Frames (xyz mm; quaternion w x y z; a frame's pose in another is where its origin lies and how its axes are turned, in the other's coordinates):
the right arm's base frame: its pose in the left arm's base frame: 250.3 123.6 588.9 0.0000 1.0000 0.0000 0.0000
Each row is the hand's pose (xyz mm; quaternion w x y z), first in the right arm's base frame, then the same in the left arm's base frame.
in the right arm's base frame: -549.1 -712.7 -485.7 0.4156 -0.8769 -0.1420 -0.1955
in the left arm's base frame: -298.8 836.3 1074.6 0.8769 0.4156 0.1955 -0.1420
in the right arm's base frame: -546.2 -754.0 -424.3 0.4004 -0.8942 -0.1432 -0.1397
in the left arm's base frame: -295.9 877.6 1013.2 0.8942 0.4004 0.1397 -0.1432
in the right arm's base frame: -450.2 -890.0 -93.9 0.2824 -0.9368 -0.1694 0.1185
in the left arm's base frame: -199.9 1013.6 682.8 0.9368 0.2824 -0.1185 -0.1694
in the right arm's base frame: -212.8 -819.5 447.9 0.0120 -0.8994 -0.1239 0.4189
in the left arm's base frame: 37.5 943.1 141.0 0.8994 0.0120 -0.4189 -0.1239
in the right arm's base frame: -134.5 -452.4 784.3 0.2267 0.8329 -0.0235 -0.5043
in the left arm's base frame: 115.8 576.0 -195.4 0.8329 -0.2267 -0.5043 0.0235
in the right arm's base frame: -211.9 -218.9 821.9 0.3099 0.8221 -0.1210 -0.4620
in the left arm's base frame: 38.4 342.5 -233.0 0.8221 -0.3099 -0.4620 0.1210
